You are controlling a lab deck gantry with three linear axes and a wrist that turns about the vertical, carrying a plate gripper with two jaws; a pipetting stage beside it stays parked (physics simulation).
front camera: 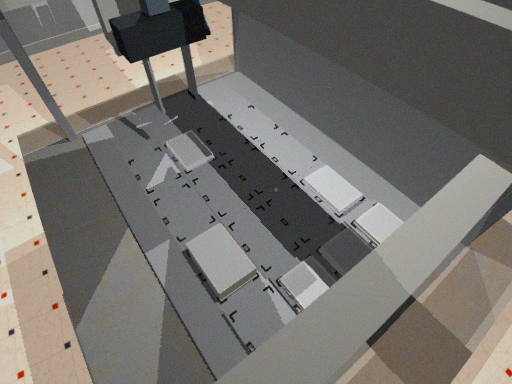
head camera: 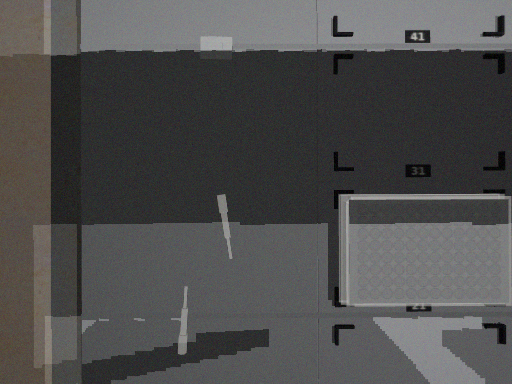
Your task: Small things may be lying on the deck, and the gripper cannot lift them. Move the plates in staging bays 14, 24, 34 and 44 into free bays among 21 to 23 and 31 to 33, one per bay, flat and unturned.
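Places are measured from the robot's base along level axes (x ahead, y right, z down), in metres.
Pixels of known places: gripper, fingertip midpoint: (front camera: 177, 102); robot's base, origin of the base link: (front camera: 130, 162).
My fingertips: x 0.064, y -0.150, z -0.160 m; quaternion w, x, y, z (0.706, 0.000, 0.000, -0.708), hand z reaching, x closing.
Observation:
Ahead of a thing's pixels: the offset from my fingertips to its top centre.
A pale plate @(dx +0.000, dy +0.000, dz +0.146 m) (front camera: 190, 151) (head camera: 425, 260) lies flat in bay 21, square with its corner marks; its lower edge partly covers the label in the head view. At the near right end of the front view, plates sit in bays 24 @(dx +0.492, dy +0.000, dz +0.131 m) (front camera: 304, 284), 34 (front camera: 346, 249) and 44 @(dx +0.492, dy -0.214, dz +0.131 m) (front camera: 378, 223), partly cut off by the frame bar. Bay 14 at the near end holds no plate. My gripper (front camera: 178, 103) is open and empty in the front view, its two jaws reaching down near the far end of the deck, beyond bay 21. It does not show in the head view.
A tall pale box @(dx +0.328, dy +0.107, dz +0.118 m) (front camera: 220, 257) stands in bay 13 and a white plate @(dx +0.328, dy -0.214, dz +0.146 m) (front camera: 332, 189) in bay 43. Two thin tapered pieces @(dx -0.153, dy -0.018, dz +0.152 m) (head camera: 226, 226) @(dx -0.186, dy +0.054, dz +0.152 m) (head camera: 183, 322) and a small white block @(dx -0.160, dy -0.159, dz +0.159 m) (head camera: 216, 44) lie left of the bays. A small round disc @(dx +0.246, dy -0.104, dz +0.156 m) (front camera: 275, 190) lies near bays 32 and 33.

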